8 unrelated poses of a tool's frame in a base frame.
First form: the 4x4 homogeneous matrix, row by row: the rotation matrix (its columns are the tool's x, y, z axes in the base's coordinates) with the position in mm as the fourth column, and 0 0 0 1 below. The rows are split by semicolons.
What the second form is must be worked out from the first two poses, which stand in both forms.
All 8 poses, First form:
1: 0.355, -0.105, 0.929, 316; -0.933, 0.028, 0.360, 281; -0.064, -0.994, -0.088, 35; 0, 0, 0, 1
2: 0.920, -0.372, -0.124, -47; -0.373, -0.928, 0.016, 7; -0.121, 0.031, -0.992, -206; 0, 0, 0, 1
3: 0.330, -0.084, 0.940, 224; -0.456, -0.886, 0.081, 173; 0.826, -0.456, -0.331, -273; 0, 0, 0, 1
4: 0.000, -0.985, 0.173, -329; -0.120, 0.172, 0.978, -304; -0.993, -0.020, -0.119, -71; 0, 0, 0, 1
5: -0.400, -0.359, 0.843, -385; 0.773, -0.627, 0.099, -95; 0.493, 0.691, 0.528, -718; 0, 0, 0, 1
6: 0.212, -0.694, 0.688, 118; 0.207, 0.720, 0.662, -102; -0.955, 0.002, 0.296, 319; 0, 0, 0, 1
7: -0.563, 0.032, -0.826, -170; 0.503, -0.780, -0.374, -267; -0.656, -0.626, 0.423, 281; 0, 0, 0, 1
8: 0.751, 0.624, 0.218, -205; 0.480, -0.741, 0.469, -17; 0.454, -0.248, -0.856, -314; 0, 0, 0, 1
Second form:
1: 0.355, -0.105, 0.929, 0.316; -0.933, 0.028, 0.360, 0.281; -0.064, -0.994, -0.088, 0.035; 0, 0, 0, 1
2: 0.920, -0.372, -0.124, -0.047; -0.373, -0.928, 0.016, 0.007; -0.121, 0.031, -0.992, -0.206; 0, 0, 0, 1
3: 0.330, -0.084, 0.940, 0.224; -0.456, -0.886, 0.081, 0.173; 0.826, -0.456, -0.331, -0.273; 0, 0, 0, 1
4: 0.000, -0.985, 0.173, -0.329; -0.120, 0.172, 0.978, -0.304; -0.993, -0.020, -0.119, -0.071; 0, 0, 0, 1
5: -0.400, -0.359, 0.843, -0.385; 0.773, -0.627, 0.099, -0.095; 0.493, 0.691, 0.528, -0.718; 0, 0, 0, 1
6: 0.212, -0.694, 0.688, 0.118; 0.207, 0.720, 0.662, -0.102; -0.955, 0.002, 0.296, 0.319; 0, 0, 0, 1
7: -0.563, 0.032, -0.826, -0.170; 0.503, -0.780, -0.374, -0.267; -0.656, -0.626, 0.423, 0.281; 0, 0, 0, 1
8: 0.751, 0.624, 0.218, -0.205; 0.480, -0.741, 0.469, -0.017; 0.454, -0.248, -0.856, -0.314; 0, 0, 0, 1
